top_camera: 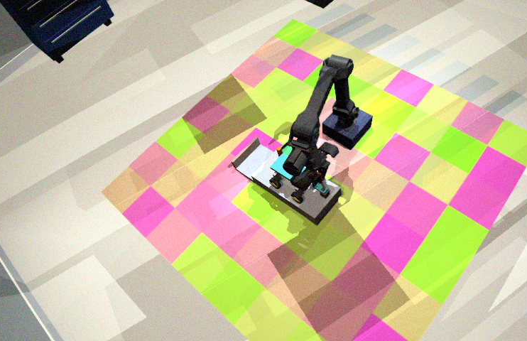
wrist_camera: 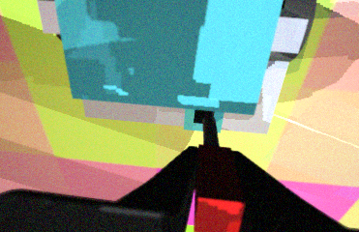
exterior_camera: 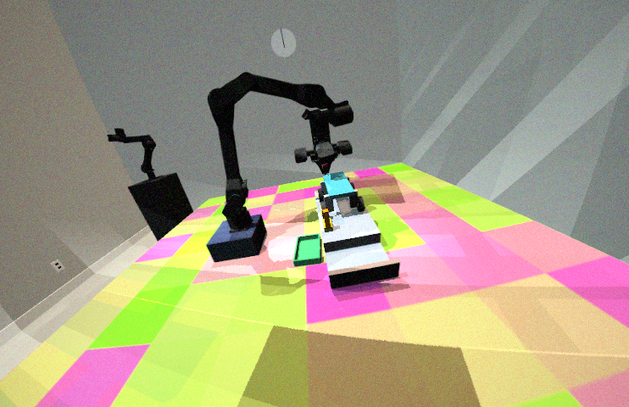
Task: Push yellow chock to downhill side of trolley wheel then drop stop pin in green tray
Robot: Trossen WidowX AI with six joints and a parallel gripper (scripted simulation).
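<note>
My gripper tip is now 20 cm to the left of the yellow chock, 8 cm above it and 2 cm past it. Round my gripper tip: red-headed stop pin right at my gripper tip; then trolley 10 cm to the right, 5 cm below, 3 cm ahead.
</note>
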